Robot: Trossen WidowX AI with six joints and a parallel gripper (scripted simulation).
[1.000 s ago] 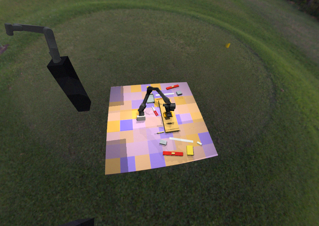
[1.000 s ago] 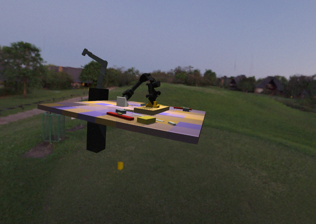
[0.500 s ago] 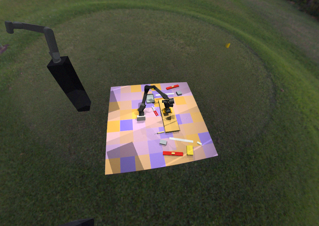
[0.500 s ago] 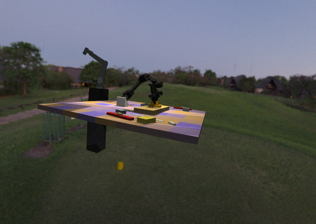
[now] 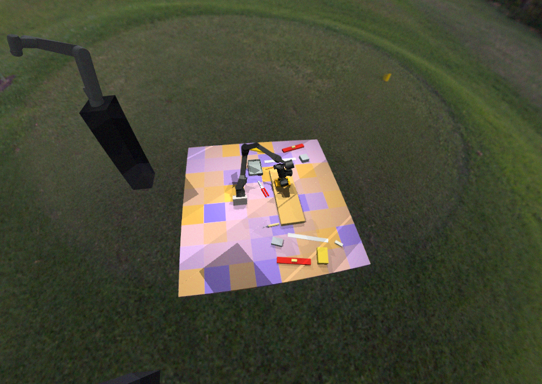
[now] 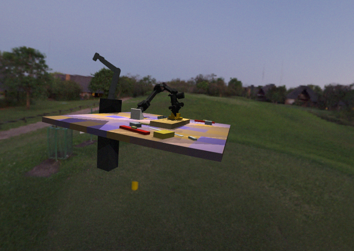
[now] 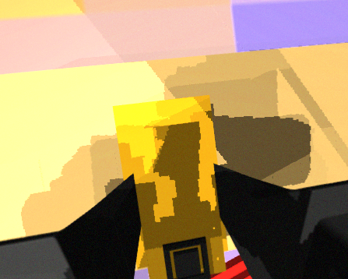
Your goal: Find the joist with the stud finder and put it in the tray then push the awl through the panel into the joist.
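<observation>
My gripper tip is 210 mm past the grey tray, 230 mm to the right of it and 50 mm above it. From my gripper tip the other things lie so: grey block 140 mm behind, 470 mm to the right, 50 mm below; awl 180 mm behind, 340 mm to the right, 60 mm below; yellow stud finder 20 mm behind, 20 mm above.
</observation>
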